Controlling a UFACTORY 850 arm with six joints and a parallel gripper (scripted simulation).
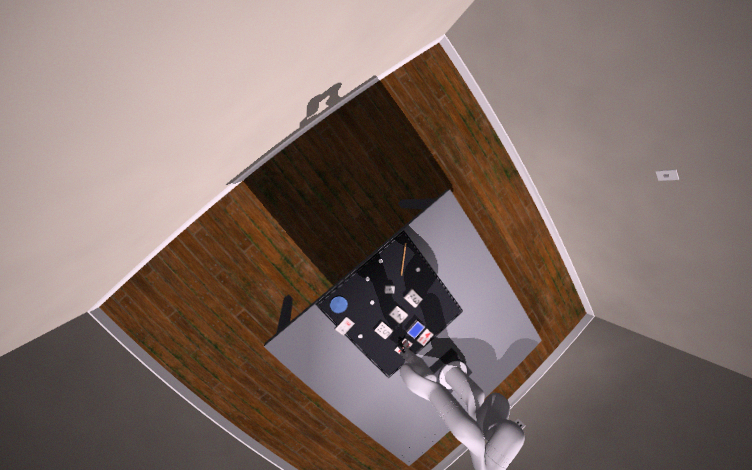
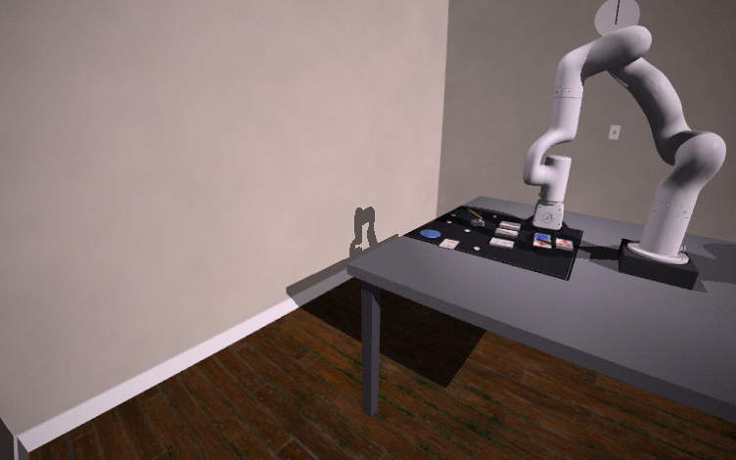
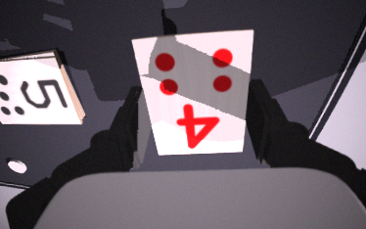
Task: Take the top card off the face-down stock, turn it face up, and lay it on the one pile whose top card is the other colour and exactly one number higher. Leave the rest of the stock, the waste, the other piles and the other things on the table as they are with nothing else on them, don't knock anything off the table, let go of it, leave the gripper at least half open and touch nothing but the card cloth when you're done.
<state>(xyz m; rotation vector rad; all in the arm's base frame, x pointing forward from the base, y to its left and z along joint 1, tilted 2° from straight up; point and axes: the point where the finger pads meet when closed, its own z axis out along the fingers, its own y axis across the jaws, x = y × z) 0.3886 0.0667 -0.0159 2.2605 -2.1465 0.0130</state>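
My gripper is now 10 mm above the red 4 card. From my hand the other things lie so: red 4: 120 mm to the right, 80 mm behind, 40 mm below; black 5: 150 mm ahead, 40 mm below, 10 mm to the left; black 2: 150 mm ahead, 110 mm to the right, 40 mm below.
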